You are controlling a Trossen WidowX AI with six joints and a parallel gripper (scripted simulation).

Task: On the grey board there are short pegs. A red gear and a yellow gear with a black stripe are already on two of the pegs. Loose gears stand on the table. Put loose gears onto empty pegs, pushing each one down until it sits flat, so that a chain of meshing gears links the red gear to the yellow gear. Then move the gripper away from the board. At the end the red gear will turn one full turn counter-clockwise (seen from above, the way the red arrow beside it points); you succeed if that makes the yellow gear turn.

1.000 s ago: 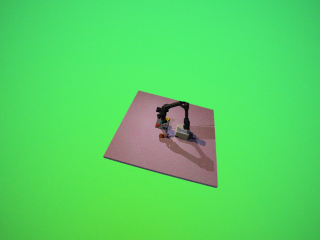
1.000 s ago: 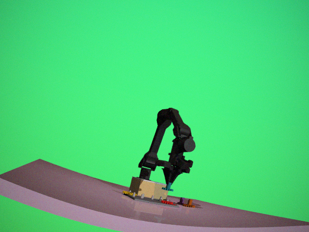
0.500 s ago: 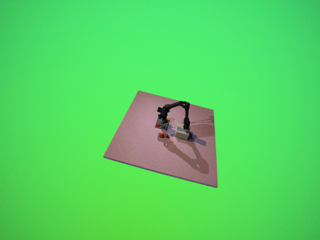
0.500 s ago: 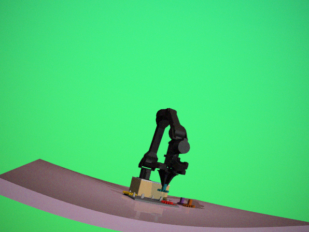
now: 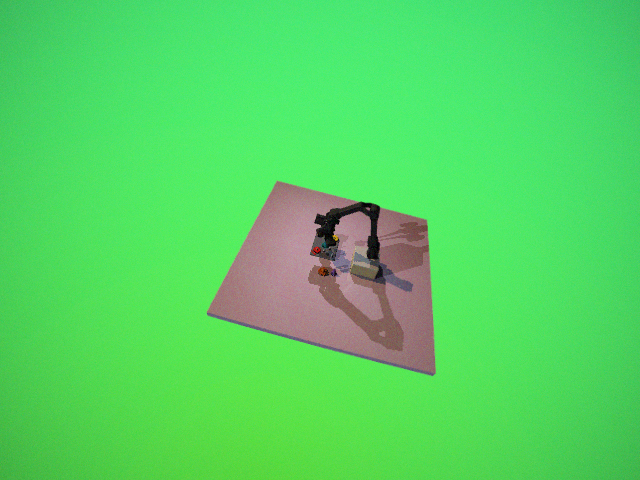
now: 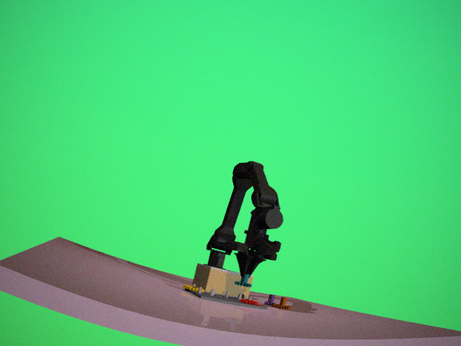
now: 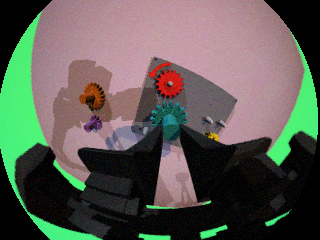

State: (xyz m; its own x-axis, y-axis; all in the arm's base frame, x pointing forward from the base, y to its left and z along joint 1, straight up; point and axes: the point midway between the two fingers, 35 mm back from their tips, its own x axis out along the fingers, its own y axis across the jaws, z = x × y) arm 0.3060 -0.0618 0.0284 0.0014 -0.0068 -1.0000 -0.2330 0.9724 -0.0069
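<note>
My gripper tip is now 50 mm short of the red gear and 70 mm above it. From my gripper tip the other things lie so: teal gear: 10 mm below; then red arrow: 70 mm ahead, 30 mm to the left, 80 mm below; then grey board: 10 mm behind, 50 mm to the right, 80 mm below.
</note>
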